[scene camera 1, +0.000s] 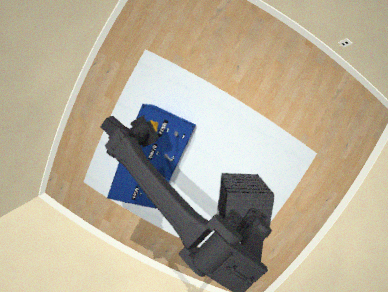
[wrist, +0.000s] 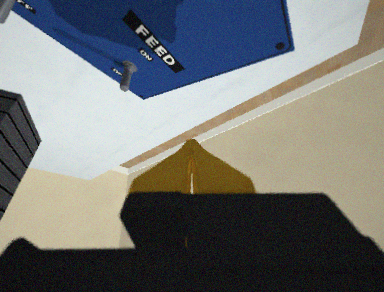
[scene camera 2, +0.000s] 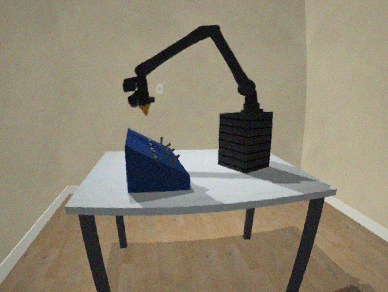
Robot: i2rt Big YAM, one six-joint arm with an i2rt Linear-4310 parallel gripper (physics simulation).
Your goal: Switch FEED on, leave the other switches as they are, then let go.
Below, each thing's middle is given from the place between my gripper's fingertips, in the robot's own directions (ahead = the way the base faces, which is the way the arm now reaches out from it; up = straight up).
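Scene:
Blue switch panel (scene camera 1: pixel 169 124): my hand 2 cm past it, 18 cm above it, 21 cm to the right of it.

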